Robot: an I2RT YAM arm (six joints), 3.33 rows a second.
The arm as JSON. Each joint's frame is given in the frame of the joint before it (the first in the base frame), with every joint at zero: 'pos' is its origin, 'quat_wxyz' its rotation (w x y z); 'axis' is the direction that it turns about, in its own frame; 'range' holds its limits. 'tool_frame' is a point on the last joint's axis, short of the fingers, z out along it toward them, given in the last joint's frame.
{
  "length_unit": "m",
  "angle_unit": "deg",
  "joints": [
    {
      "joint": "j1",
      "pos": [
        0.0,
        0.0,
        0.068
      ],
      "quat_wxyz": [
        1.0,
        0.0,
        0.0,
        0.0
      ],
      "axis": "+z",
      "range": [
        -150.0,
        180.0
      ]
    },
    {
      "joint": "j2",
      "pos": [
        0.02,
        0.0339,
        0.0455
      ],
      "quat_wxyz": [
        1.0,
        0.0,
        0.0,
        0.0
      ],
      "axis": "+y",
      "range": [
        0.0,
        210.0
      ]
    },
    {
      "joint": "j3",
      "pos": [
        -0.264,
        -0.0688,
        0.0
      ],
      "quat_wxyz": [
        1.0,
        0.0,
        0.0,
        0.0
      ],
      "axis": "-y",
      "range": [
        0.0,
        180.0
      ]
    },
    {
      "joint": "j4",
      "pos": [
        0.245,
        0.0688,
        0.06
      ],
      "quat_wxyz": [
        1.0,
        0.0,
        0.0,
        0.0
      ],
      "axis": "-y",
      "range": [
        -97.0,
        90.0
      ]
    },
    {
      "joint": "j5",
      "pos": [
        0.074,
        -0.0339,
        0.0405
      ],
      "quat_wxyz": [
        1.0,
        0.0,
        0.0,
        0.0
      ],
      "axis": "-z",
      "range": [
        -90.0,
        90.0
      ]
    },
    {
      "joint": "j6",
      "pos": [
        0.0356,
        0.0,
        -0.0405
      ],
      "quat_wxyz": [
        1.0,
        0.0,
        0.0,
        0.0
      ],
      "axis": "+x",
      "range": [
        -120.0,
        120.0
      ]
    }
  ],
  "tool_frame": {
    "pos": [
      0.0,
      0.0,
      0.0
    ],
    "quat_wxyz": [
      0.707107,
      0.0,
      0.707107,
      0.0
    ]
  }
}
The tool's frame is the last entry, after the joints.
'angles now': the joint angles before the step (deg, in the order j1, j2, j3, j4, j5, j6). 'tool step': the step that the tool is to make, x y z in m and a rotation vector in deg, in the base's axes. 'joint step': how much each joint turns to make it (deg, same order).
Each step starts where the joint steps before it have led.
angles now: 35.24 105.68 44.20 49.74 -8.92 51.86
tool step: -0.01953 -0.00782 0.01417 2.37 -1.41 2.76
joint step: 0.57 -5.52 -4.36 1.49 -2.36 0.71
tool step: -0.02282 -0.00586 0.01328 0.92 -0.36 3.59
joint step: 1.26 -6.49 -3.91 -1.71 -2.38 0.17
